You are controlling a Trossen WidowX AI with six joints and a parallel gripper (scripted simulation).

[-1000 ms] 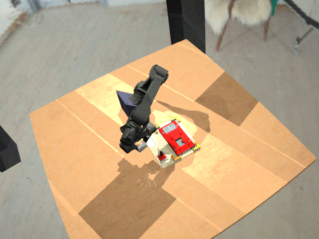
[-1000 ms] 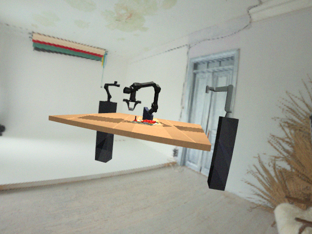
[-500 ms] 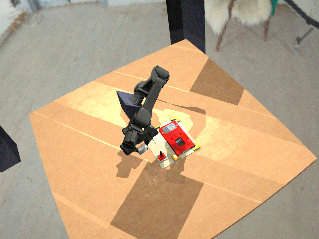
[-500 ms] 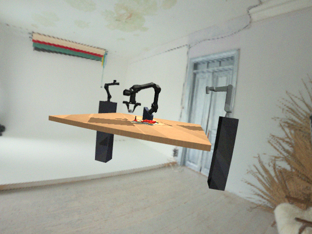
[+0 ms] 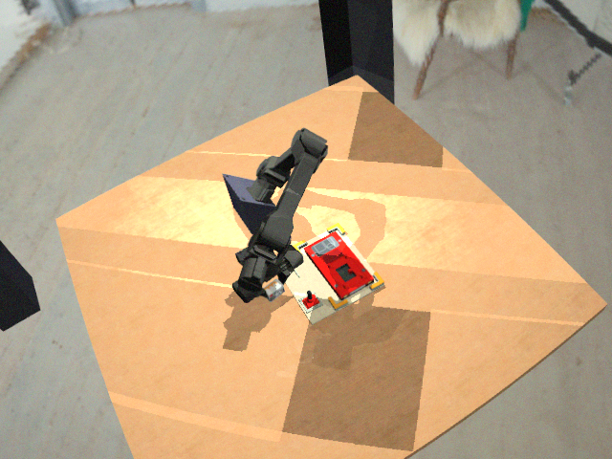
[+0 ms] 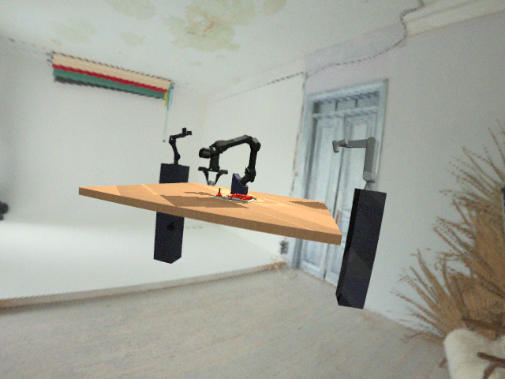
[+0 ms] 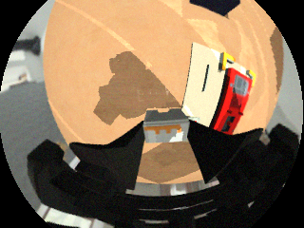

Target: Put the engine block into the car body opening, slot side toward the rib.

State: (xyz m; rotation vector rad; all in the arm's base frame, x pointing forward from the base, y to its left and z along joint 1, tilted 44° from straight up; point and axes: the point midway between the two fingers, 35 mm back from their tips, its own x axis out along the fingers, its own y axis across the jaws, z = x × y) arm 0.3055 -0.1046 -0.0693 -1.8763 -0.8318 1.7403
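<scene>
The black upright stick lies 5 cm ahead of my gripper tip, 8 cm to the left of it and 4 cm below it. The rest, counted from my gripper tip: engine block: right at my gripper tip.
</scene>
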